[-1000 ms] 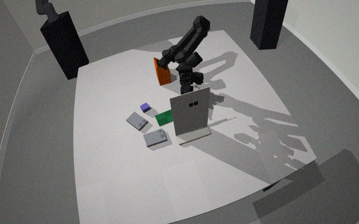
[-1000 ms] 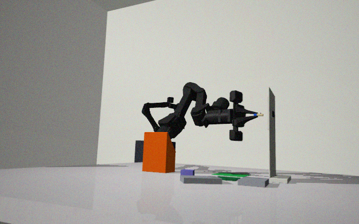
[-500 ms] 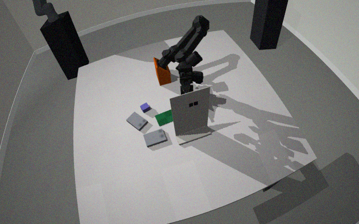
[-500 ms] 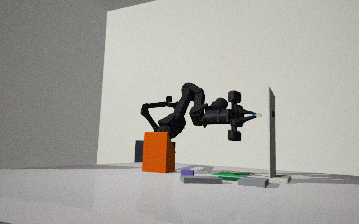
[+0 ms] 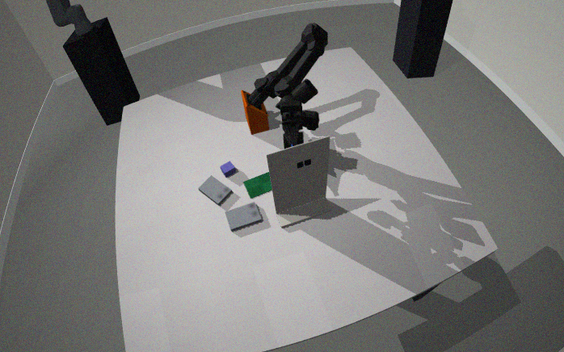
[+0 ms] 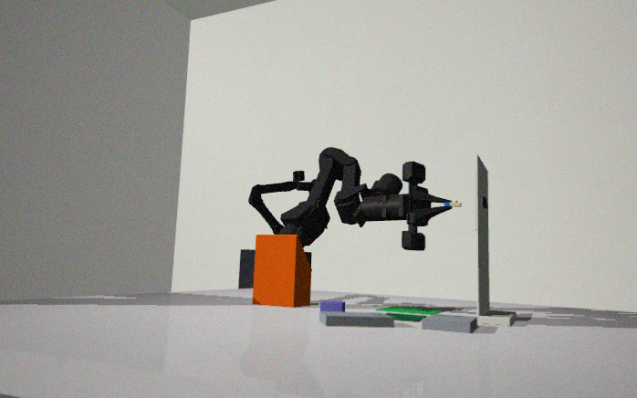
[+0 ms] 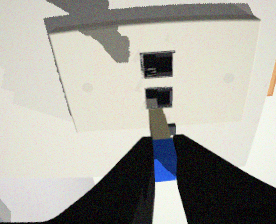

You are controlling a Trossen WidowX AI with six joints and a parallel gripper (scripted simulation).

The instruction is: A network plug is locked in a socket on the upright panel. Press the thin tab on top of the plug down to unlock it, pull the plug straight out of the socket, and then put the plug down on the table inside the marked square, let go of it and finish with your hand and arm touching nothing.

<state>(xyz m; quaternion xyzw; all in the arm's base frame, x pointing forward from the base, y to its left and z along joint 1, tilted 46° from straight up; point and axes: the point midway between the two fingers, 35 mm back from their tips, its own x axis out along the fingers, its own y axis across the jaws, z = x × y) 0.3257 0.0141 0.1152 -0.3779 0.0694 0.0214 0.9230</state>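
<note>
The green marked square lies 220 mm below my gripper tip, 100 mm behind it and 40 mm to the left of it. Also, from my gripper tip: network plug (right at my gripper tip); upright panel (90 mm below, 70 mm ahead, 10 mm to the left).
</note>
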